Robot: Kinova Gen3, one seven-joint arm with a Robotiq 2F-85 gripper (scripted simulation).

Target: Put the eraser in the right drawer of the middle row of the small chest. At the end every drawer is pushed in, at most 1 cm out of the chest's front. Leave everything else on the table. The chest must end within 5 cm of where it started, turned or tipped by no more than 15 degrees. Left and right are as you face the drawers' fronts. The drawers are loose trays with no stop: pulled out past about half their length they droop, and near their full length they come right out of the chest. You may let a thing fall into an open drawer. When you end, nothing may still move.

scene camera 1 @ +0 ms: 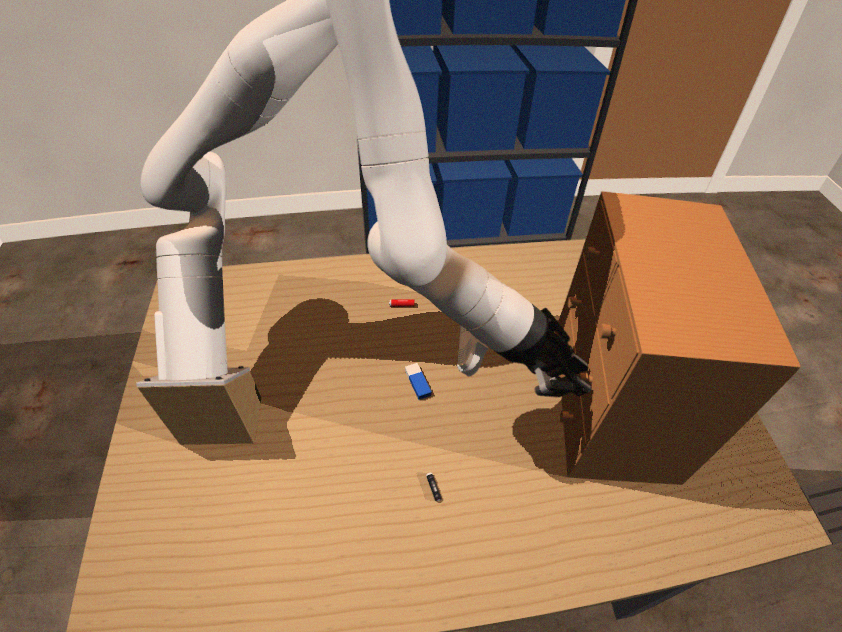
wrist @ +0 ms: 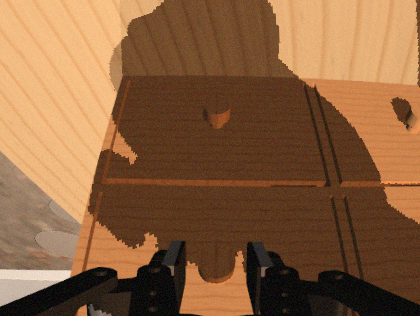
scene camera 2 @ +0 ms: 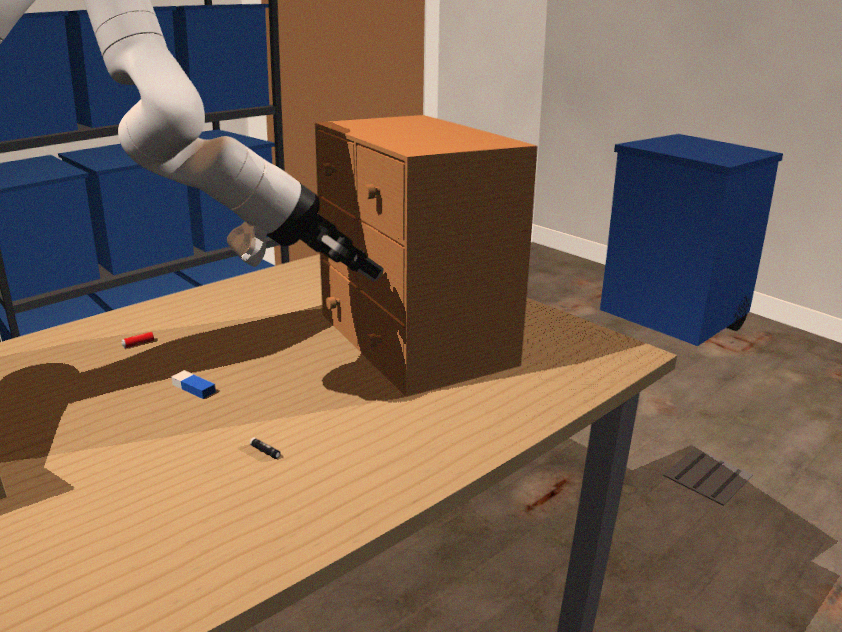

The pictures show: my gripper, a small wooden chest and an eraser.
My gripper is seen too in the wrist view and in scene camera 2.
